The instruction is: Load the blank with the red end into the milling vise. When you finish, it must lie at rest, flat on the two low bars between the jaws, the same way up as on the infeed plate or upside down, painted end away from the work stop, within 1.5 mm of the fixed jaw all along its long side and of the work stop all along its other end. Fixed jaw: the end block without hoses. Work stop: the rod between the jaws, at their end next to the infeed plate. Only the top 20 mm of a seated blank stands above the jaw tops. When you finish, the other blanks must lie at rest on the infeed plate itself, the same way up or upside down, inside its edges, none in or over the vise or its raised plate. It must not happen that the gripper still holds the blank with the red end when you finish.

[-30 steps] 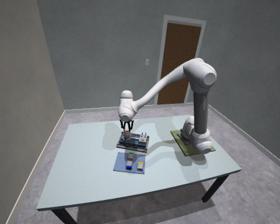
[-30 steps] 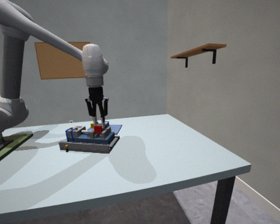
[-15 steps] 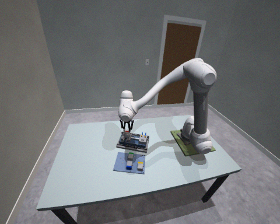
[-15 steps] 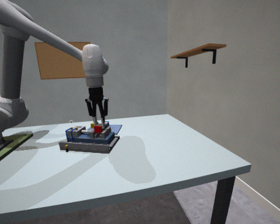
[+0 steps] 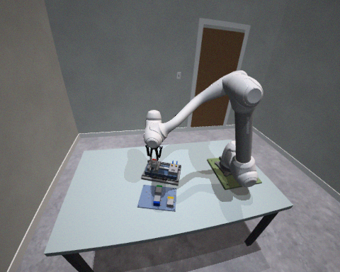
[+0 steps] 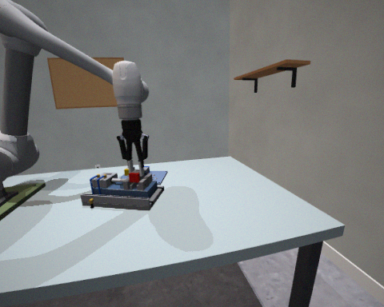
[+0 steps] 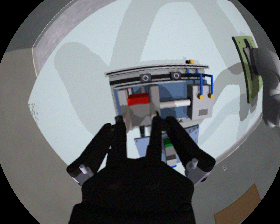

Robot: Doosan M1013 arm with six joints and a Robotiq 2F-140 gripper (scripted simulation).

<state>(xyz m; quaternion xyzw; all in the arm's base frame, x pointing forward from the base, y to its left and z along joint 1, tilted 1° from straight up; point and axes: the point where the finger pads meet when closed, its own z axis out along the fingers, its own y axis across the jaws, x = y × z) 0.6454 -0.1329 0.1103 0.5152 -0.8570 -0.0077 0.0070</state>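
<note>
My gripper is now 30 mm above the red-ended blank. Also, from my hand: milling vise 60 mm behind, 40 mm to the left, 100 mm below; blue-ended blank 50 mm ahead, 290 mm to the left, 110 mm below; green-ended blank 10 mm ahead, 210 mm to the left, 110 mm below.
</note>
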